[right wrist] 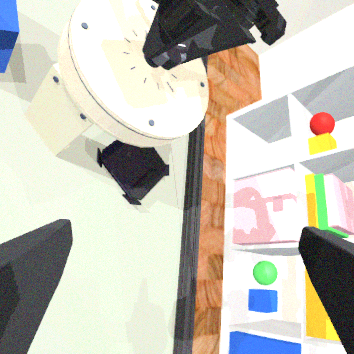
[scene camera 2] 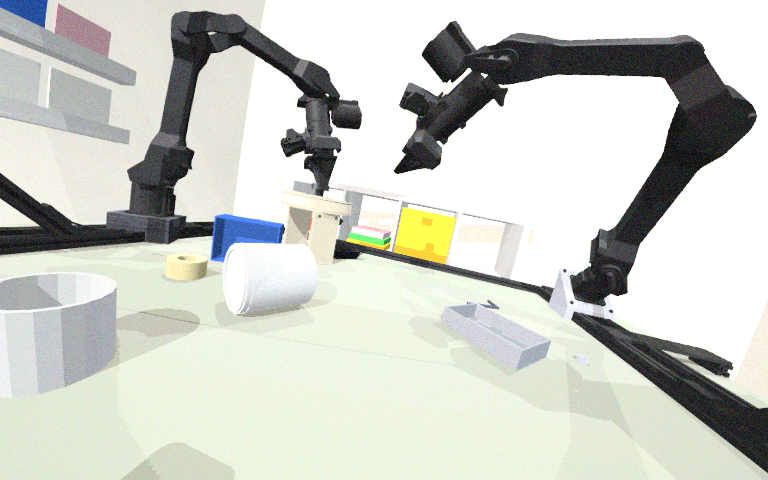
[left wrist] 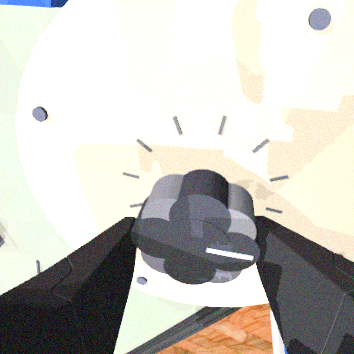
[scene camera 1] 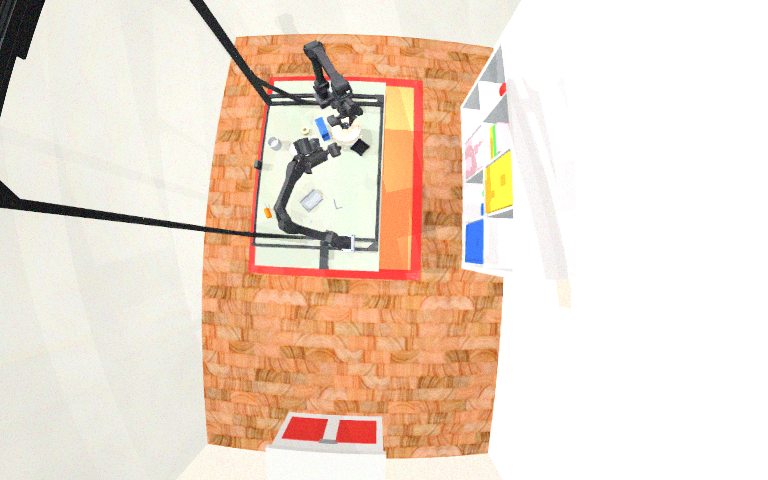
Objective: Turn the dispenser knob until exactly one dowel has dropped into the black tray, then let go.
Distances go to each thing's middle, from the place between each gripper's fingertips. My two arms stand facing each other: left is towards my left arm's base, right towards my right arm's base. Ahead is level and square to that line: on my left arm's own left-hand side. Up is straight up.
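Labels:
My left gripper is 10 mm to the right of the dark lobed knob (left wrist: 197, 227) and 10 mm above it. Distances from my left hand: blue bin (scene camera 2: 228, 229), 90 mm to the left, 140 mm behind, 120 mm below; white cylinder (scene camera 2: 256, 276), 20 mm to the right, 290 mm behind, 120 mm below; cream dispenser (scene camera 2: 291, 198), 10 mm to the left, 10 mm below. Going by its middle, the blue bin is nearer to my left gripper than to my right hand.
Distances from my right hand: dark lobed knob, 17 cm to the left, 7 cm ahead, 10 cm below; cream dispenser, likewise 17 cm to the left, 7 cm ahead, 10 cm below; blue bin, 25 cm to the left, 7 cm behind, 21 cm below; white cylinder, 15 cm to the left, 22 cm behind, 21 cm below.

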